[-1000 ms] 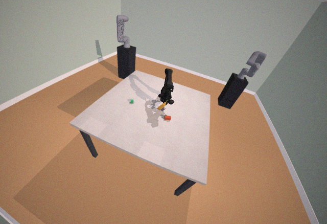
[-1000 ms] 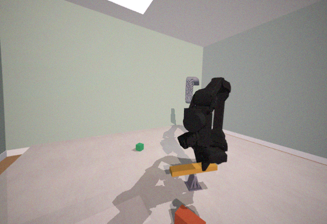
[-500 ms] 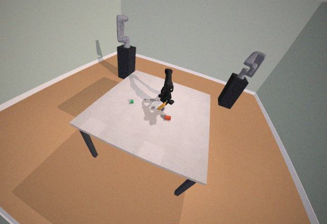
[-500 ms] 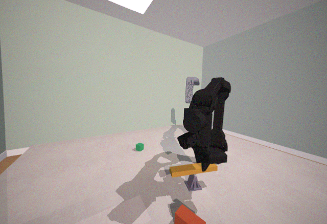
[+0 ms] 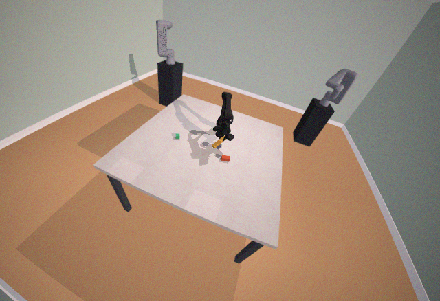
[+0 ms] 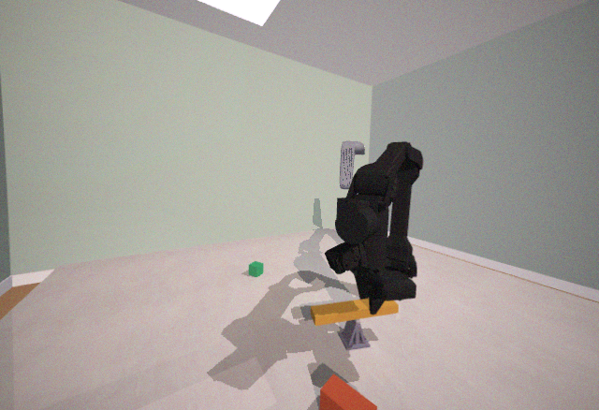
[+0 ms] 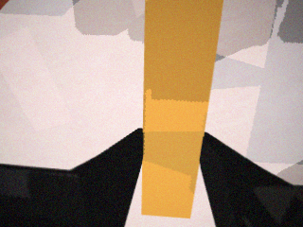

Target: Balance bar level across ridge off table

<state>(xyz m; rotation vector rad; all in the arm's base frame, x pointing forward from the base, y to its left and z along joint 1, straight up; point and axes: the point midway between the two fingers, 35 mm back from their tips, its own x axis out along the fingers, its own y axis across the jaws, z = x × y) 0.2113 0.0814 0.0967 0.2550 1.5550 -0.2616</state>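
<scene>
The bar is 3 cm ahead of my gripper tip and 1 cm to the right of it. The rest, counted from my gripper tip: green cube: 10 cm ahead, 37 cm to the right, 5 cm below; then red block: 14 cm ahead, 9 cm to the left, 5 cm below.
</scene>
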